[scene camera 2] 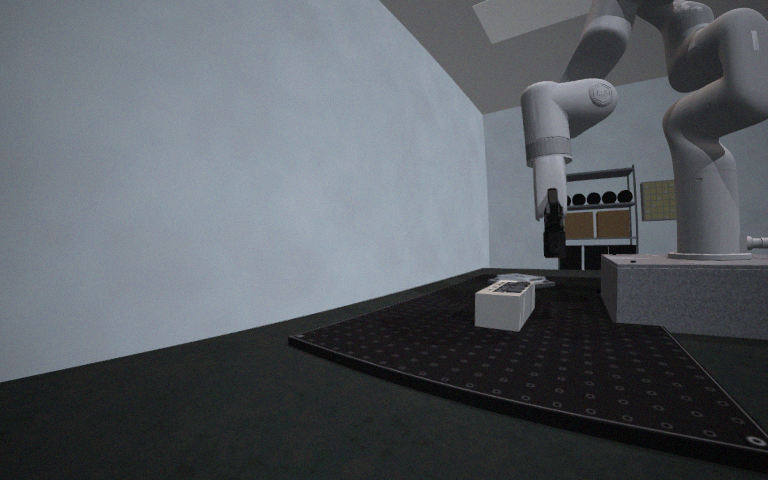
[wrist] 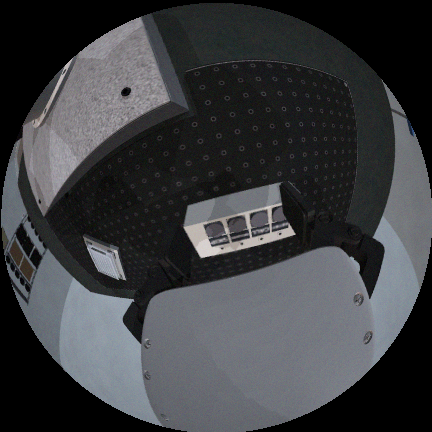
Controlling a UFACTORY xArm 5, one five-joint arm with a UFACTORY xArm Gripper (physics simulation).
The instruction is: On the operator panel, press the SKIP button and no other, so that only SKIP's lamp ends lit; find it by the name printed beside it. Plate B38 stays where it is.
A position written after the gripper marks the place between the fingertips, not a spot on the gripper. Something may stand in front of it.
In view: the gripper point(scene camera 2: 553, 256) and an operator panel point(scene camera 2: 495, 308).
The gripper shows as well in the wrist view point(wrist: 231, 215). The operator panel is seen too in the wrist view point(wrist: 244, 202).
